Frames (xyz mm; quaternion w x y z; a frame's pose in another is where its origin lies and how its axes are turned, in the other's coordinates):
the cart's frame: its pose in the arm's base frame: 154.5 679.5 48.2 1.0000 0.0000 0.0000 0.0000
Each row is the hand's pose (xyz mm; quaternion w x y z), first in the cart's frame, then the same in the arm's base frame.
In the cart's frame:
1: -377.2 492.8 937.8 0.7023 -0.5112 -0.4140 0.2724
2: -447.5 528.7 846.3 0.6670 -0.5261 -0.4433 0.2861
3: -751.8 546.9 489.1 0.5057 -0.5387 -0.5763 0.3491
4: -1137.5 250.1 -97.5 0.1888 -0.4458 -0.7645 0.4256
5: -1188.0 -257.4 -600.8 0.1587 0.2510 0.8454 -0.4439
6: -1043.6 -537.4 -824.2 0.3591 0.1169 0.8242 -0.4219
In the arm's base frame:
1: -222.7 1172.3 986.0 0.7022 -0.5112 -0.4140 0.2724
2: -293.0 1208.2 894.5 0.6670 -0.5261 -0.4433 0.2861
3: -597.3 1226.4 537.3 0.5057 -0.5387 -0.5763 0.3491
4: -983.0 929.6 -49.3 0.1888 -0.4458 -0.7645 0.4256
5: -1033.5 422.1 -552.6 0.1587 0.2510 0.8454 -0.4439
6: -889.1 142.1 -776.0 0.3591 0.1169 0.8242 -0.4219

